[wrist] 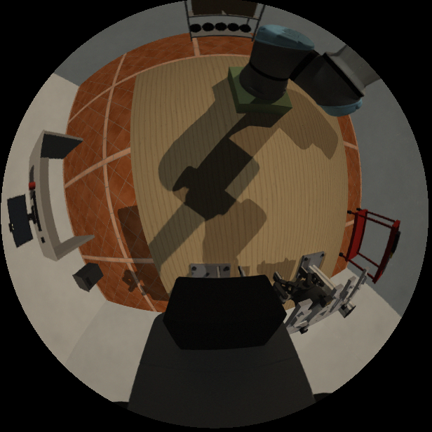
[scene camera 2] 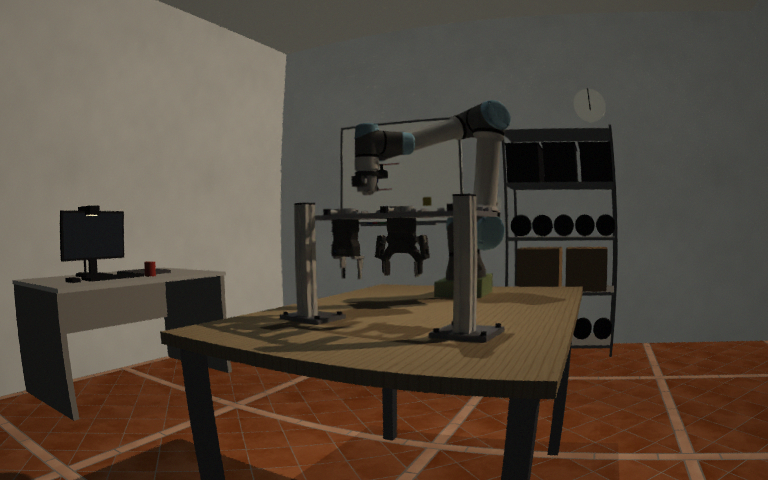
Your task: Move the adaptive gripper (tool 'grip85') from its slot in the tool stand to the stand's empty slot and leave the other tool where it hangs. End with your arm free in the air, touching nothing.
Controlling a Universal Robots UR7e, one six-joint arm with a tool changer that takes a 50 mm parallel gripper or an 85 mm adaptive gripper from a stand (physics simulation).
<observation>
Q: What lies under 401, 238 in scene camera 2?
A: An adaptive gripper.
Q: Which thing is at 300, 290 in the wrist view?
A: An adaptive gripper.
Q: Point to a tool stand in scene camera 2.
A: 463, 210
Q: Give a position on a dark parallel gripper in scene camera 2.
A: At 345, 243
</observation>
